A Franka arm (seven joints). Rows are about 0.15 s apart.
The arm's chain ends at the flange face. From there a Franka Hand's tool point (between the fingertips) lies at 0.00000 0.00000 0.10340 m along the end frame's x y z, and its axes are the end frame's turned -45 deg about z.
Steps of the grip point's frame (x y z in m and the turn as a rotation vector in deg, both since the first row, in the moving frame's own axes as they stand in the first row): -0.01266 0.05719 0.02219 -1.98 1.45 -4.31; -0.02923 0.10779 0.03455 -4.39 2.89 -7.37; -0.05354 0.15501 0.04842 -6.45 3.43 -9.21; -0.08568 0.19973 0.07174 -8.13 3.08 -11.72
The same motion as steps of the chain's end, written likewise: 0.02709 0.04888 0.02228 -0.37 2.43 -4.31; 0.04618 0.09558 0.03498 -1.06 5.15 -7.37; 0.05892 0.14465 0.04926 -2.14 6.99 -9.21; 0.06584 0.19690 0.07292 -3.57 7.93 -11.72
